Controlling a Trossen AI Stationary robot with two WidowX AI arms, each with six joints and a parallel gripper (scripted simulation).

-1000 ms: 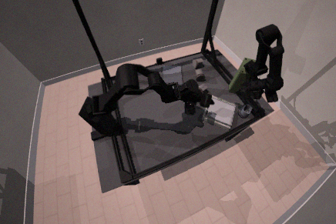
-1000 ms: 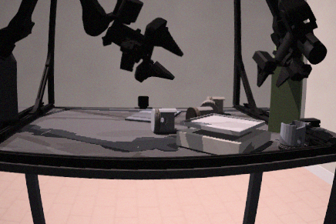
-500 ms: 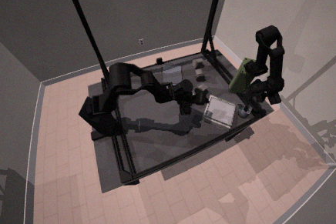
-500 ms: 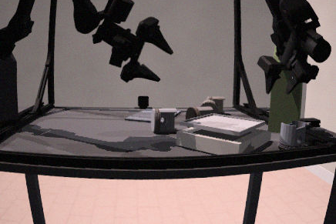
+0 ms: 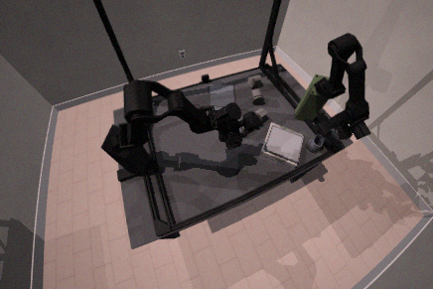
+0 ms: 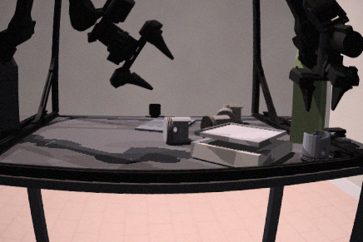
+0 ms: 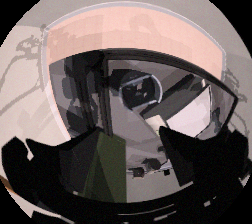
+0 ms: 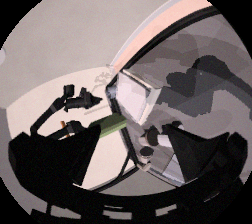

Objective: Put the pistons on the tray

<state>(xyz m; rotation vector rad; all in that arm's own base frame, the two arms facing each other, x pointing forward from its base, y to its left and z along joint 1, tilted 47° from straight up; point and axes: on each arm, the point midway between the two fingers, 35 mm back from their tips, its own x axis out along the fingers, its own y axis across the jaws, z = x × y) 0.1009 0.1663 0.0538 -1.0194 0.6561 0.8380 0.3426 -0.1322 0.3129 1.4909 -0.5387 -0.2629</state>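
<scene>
Now: the white scale pan 20 cm to the right of my left hand, 10 cm below it and 3 cm behind it. The rest, counted from my left hand: flat grey steel tray: 45 cm behind, 37 cm to the right, 15 cm below; piston: 49 cm behind, 13 cm to the right, 12 cm below.
</scene>
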